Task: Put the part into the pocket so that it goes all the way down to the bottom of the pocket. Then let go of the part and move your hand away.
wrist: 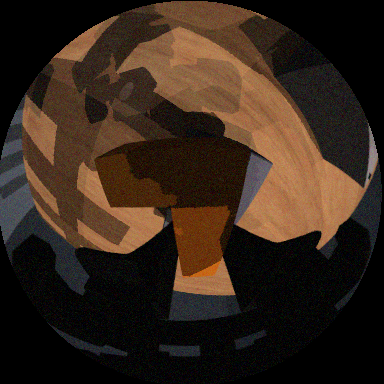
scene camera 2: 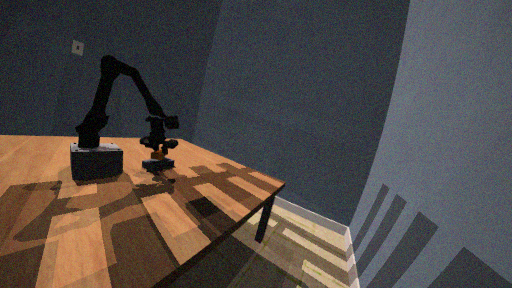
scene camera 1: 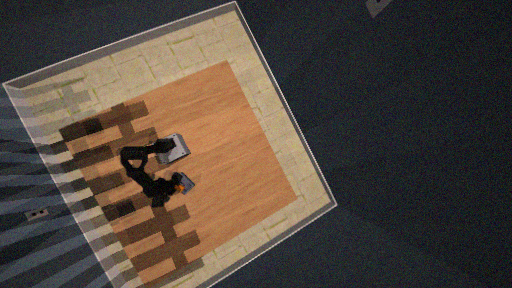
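Seen in the pictures: gripper, fingertip midpoint: (wrist: 197, 222) (scene camera 1: 178, 185); arm's base at its link origin: (scene camera 2: 88, 145) (scene camera 1: 169, 144).
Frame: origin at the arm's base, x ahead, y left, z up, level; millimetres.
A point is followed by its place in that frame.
The part, an orange L-shaped piece (scene camera 1: 180, 188) @[x 308, y -64, z -5 mm] (scene camera 2: 158, 155) @[x 250, y -143, z -12 mm] (wrist: 200, 222) @[x 262, y -101, z -6 mm], is held in my gripper (scene camera 2: 159, 150) @[x 290, y -81, z -38 mm] (wrist: 197, 222) @[x 290, y -81, z -38 mm], which is shut on its stem. In the wrist view its wide arm reaches left across the middle, partly in dark shadow. The dark grey block with the pocket (scene camera 1: 187, 183) @[x 302, y -34, z -69 mm] (scene camera 2: 158, 164) @[x 264, y -119, z -70 mm] (wrist: 253, 182) @[x 237, y -48, z -69 mm] lies on the table directly below the part; in the wrist view a blue-grey piece of it shows right of the part. The pocket opening is hidden behind the part, so I cannot tell whether the part's lower end is inside it.
The arm's grey base box (scene camera 1: 181, 150) @[x 72, y 48, z -4 mm] (scene camera 2: 96, 164) @[x 21, y -100, z -52 mm] stands close beside the block. The wooden table (scene camera 1: 235, 150) @[x 229, y 385, z -105 mm] (scene camera 2: 30, 150) @[x -202, y 307, z -105 mm] carries striped and blocky shadows. Its edge and a leg (scene camera 2: 264, 220) show at the right in scene camera 2, with dark blue walls beyond.
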